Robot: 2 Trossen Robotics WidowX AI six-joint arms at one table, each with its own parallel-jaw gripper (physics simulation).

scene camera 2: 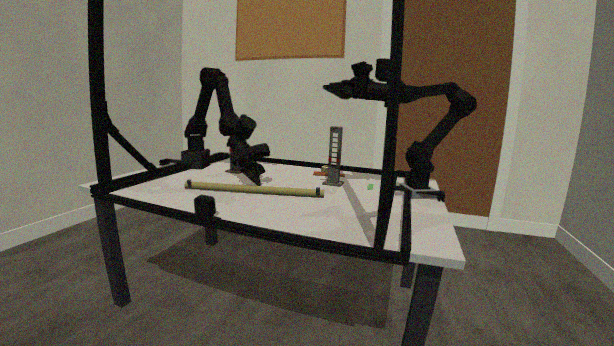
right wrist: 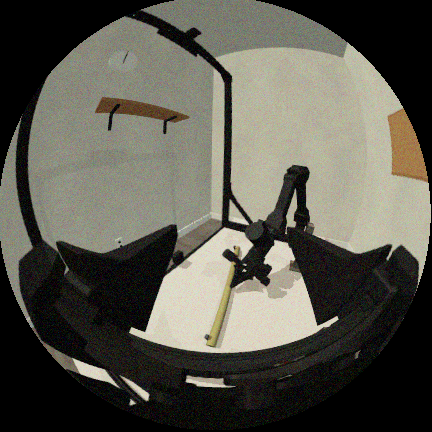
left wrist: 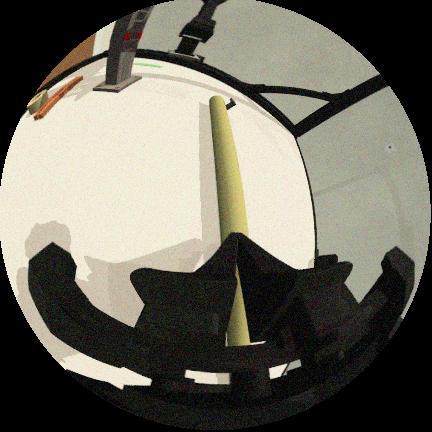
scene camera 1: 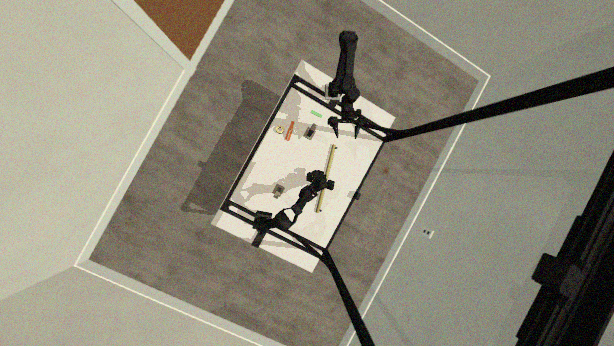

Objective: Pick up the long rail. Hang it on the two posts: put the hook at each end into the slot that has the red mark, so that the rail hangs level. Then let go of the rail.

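Pixels of known places: left gripper, between the fingertips: (scene camera 2: 259, 185) (right wrist: 230, 286) (left wrist: 234, 237) (scene camera 1: 325, 175); right gripper, between the fingertips: (scene camera 2: 326, 85) (right wrist: 235, 231) (scene camera 1: 346, 138); left arm's base, origin of its link: (scene camera 2: 195, 150) (scene camera 1: 261, 222); right arm's base, origin of its link: (scene camera 2: 418, 186) (left wrist: 183, 52) (scene camera 1: 332, 91).
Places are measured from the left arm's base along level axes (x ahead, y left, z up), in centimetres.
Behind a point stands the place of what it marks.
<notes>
The long yellow rail (scene camera 1: 329, 162) {z -5.2, x 46.0, y -34.7 cm} (scene camera 2: 281, 190) {z -5.7, x 44.8, y -36.2 cm} (left wrist: 227, 169) {z -5.3, x 43.2, y -34.4 cm} (right wrist: 223, 301) {z -5.1, x 43.6, y -35.2 cm} lies flat on the white table (scene camera 1: 347, 165) {z -7.5, x 46.9, y -47.8 cm}, with a small dark hook at each end. My left gripper (scene camera 1: 330, 185) {z -5.1, x 37.2, y -34.1 cm} (scene camera 2: 255, 181) {z -5.1, x 37.2, y -34.1 cm} (left wrist: 234, 237) {z -5.1, x 37.2, y -34.1 cm} is shut, with its fingertips together just over the rail near one end; the rail runs under them, not between them. My right gripper (scene camera 1: 346, 134) {z 27.2, x 57.3, y -33.6 cm} (scene camera 2: 327, 87) {z 27.2, x 57.3, y -33.6 cm} (right wrist: 235, 231) {z 27.2, x 57.3, y -33.6 cm} is open and empty, high above the far end of the table. One slotted post (scene camera 1: 310, 131) {z 9.1, x 60.1, y -16.7 cm} (scene camera 2: 335, 151) {z 4.6, x 62.0, y -19.0 cm} (left wrist: 120, 52) with red marks stands at the back. The other post (scene camera 1: 278, 191) {z 12.2, x 22.6, y -6.1 cm} stands near the left arm.
An orange bar (scene camera 1: 289, 130) {z -6.5, x 60.6, y -4.4 cm} (scene camera 2: 321, 174) {z -6.9, x 57.4, y -5.9 cm} (left wrist: 56, 98) and a tape roll (scene camera 1: 279, 129) {z -5.2, x 60.0, y 2.7 cm} (left wrist: 36, 101) lie beside the far post. A green patch (scene camera 1: 316, 113) {z -7.4, x 76.0, y -19.3 cm} (scene camera 2: 370, 187) {z -7.5, x 75.5, y -20.8 cm} marks the table. A black frame (scene camera 1: 258, 142) {z -5.7, x 48.4, y 13.2 cm} rims the table, with an upright pole (scene camera 2: 389, 154) {z 12.5, x 69.4, y -70.4 cm}.
</notes>
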